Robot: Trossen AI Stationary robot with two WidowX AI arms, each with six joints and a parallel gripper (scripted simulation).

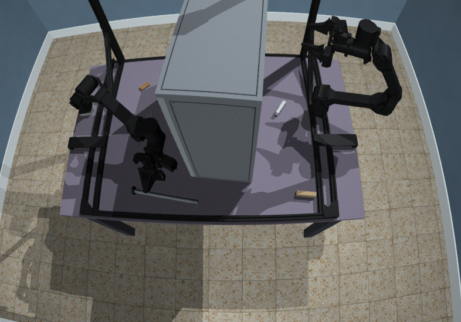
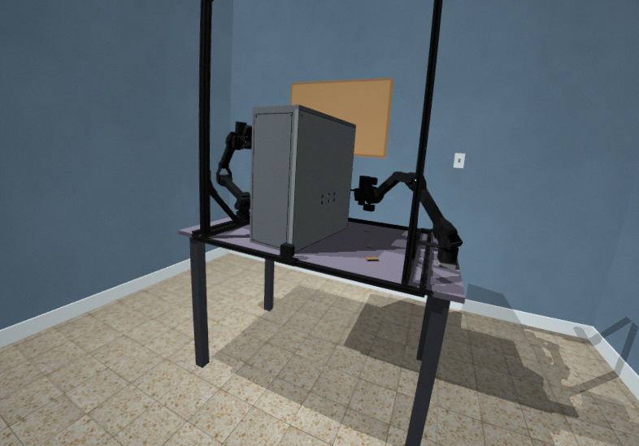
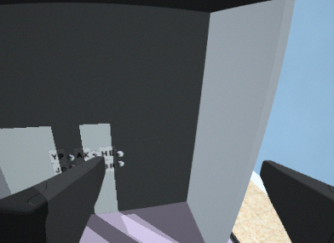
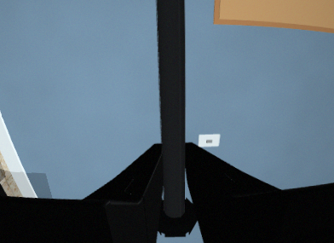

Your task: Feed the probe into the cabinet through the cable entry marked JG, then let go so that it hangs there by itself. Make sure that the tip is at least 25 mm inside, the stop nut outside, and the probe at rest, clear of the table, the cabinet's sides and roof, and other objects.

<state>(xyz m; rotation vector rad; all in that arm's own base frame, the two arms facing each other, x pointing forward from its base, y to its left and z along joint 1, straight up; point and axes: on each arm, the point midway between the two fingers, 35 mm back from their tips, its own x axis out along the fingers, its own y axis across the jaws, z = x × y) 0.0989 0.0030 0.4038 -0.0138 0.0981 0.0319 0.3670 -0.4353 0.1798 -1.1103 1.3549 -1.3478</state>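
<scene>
The probe lies 450 mm to the right of my left hand, 450 mm ahead of it and 220 mm below it. From my left hand the other things lie so: wooden block (410 mm below, 380 mm ahead, 20 mm to the left); white block (410 mm below, 70 mm to the right, 20 mm ahead); JG mark (380 mm to the right, 250 mm below, 160 mm ahead).
My right gripper is now 4 cm short of the probe and 6 cm to the right of it. Also, from my right hand: wooden block (3 cm behind, 53 cm to the left, 19 cm below); white block (39 cm behind, 44 cm to the left, 19 cm below); JG mark (26 cm behind, 13 cm to the left, 2 cm below).
</scene>
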